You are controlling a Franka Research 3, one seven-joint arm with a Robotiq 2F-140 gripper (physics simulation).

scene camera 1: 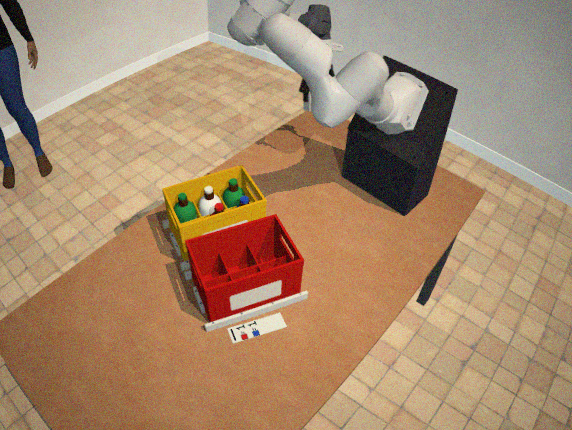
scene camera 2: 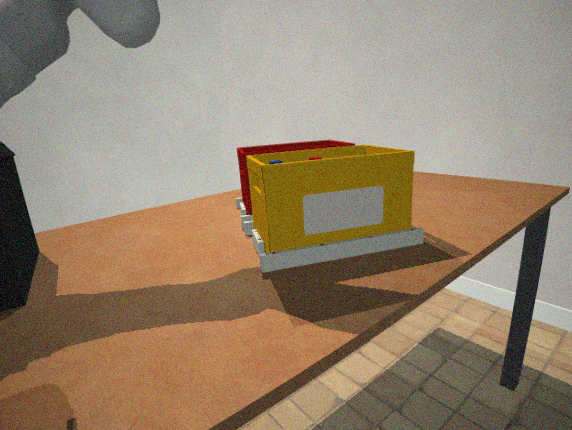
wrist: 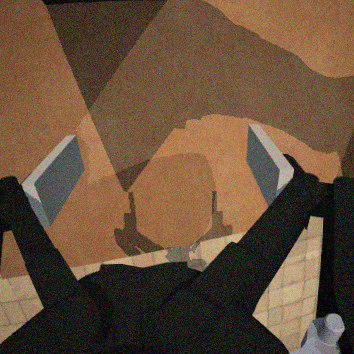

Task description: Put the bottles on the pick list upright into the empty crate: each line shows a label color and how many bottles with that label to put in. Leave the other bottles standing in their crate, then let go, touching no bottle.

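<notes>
The pick list shows red 1 and blue 1. The yellow crate holds two green bottles, a white bottle, a red-capped bottle and a blue-capped bottle. Its near wall hides their lower parts and some of its inside. The red crate has dividers, with no bottle visible inside; its floor is partly hidden. My gripper is wide open and empty above the table, away from both crates; the arm mostly hides it in scene camera 1.
White rails edge the crates, which stand close together on the brown table. The black pedestal bears the arm at the table's far end. A person stands beyond the table.
</notes>
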